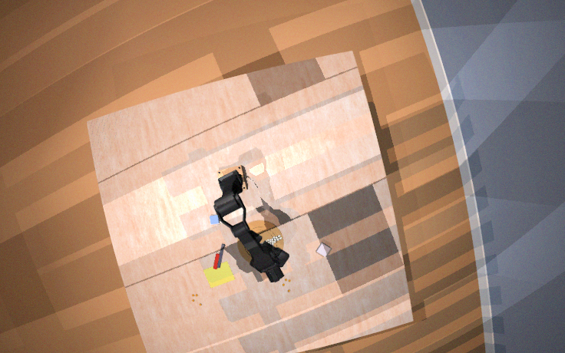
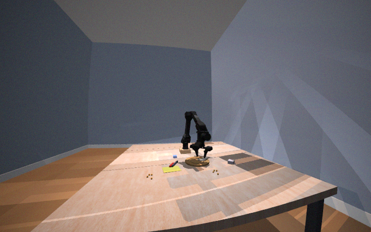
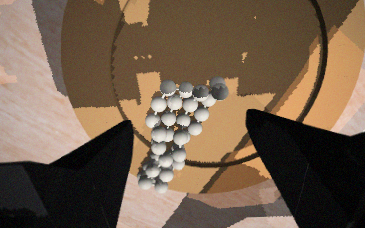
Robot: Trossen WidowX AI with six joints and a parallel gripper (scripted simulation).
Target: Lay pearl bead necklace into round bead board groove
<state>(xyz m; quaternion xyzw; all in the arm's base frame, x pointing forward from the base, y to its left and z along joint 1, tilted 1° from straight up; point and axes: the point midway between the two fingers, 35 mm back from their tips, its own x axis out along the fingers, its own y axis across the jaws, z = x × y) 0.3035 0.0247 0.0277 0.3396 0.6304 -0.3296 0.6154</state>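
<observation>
Right now my gripper tip is 3 cm to the left of the round bead board, 3 cm above it and 1 cm past it. Also, from my gripper tip: grey block: 21 cm to the left, 12 cm ahead, 2 cm below; then blue block: 18 cm behind, 17 cm to the right, 3 cm below; then red marker: 23 cm to the right, 3 cm below, 2 cm behind.
</observation>
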